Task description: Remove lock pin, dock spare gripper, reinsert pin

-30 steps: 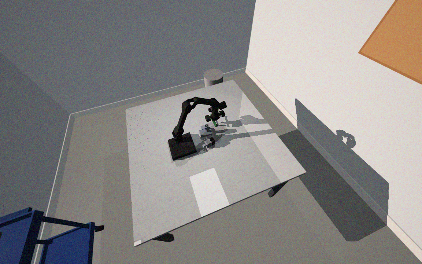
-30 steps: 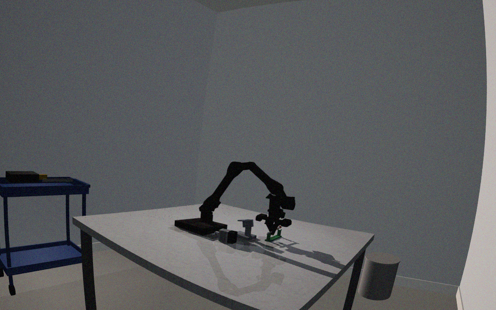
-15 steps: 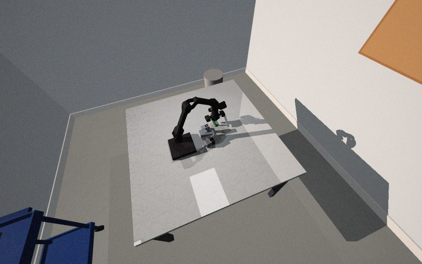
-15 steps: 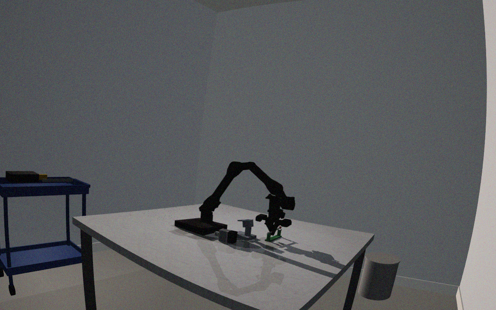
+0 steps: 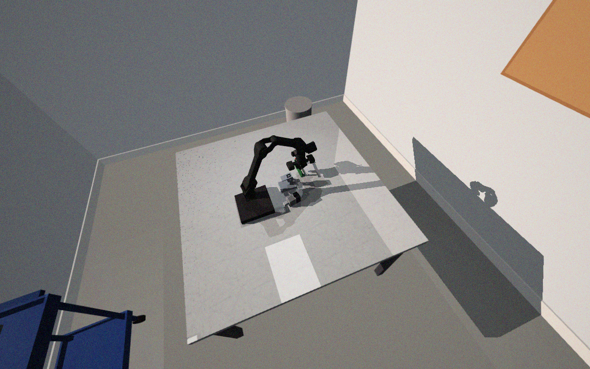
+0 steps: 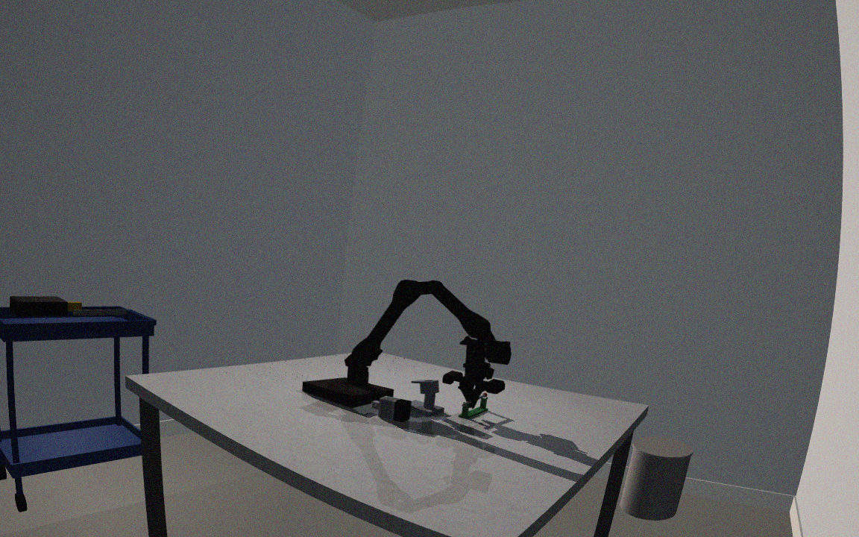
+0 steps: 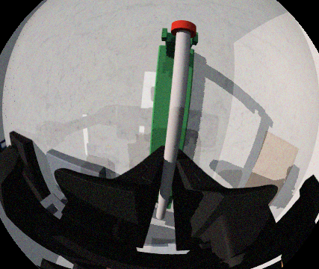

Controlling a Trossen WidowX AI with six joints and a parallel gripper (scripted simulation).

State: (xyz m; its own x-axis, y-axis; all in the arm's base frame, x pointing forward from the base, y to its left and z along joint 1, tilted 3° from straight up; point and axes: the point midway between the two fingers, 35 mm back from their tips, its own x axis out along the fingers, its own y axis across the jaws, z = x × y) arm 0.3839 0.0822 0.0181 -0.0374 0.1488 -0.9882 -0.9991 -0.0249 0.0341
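The green rack is 2 cm to the left of my gripper tip. Also, from my gripper tip: mount (12 cm behind, 8 cm to the right, 3 cm above); spare gripper (15 cm behind, 22 cm to the right).
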